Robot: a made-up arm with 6 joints.
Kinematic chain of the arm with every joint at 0, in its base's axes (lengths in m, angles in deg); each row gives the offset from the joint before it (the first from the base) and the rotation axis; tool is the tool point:
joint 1: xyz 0 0 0.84 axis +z
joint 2: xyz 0.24 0 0 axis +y
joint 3: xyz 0 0 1.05 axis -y
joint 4: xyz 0 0 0.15 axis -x
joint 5: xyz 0.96 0 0 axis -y
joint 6: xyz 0.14 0 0 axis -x
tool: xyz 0 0 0
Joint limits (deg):
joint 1: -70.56..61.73
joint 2: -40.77..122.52
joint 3: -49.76..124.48
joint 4: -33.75..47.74
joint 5: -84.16..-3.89
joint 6: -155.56..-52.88
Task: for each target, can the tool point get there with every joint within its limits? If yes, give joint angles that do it. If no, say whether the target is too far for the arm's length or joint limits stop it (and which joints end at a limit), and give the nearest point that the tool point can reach.
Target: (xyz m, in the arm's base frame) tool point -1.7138 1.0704 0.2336
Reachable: no: joint limits stop it (at a limit: joint 2, joint 3, joint 4, joint 5) | nearest point -1.3110 0.8188 1.7763 | short by 1.614 m
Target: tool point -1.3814 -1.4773 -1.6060
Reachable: no: too far | nearest point 0.2590 -0.9898 -0.7612 | short by 1.908 m
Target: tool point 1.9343 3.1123 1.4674
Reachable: no: too far | nearest point 1.2477 2.0075 1.2291 | short by 1.322 m
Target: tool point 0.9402 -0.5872 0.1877
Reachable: yes | joints -32.68 64.85 -35.51 -22.10 -14.79 -123.91
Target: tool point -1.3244 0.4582 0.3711
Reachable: no: joint limits stop it (at a limit: joint 1, joint 2, joint 3, joint 4) | nearest point -0.0005 0.1553 0.1019 | short by 1.385 m
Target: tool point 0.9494 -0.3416 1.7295
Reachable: yes | joints -20.71 -15.46 -24.74 -9.06 -47.40 -147.47
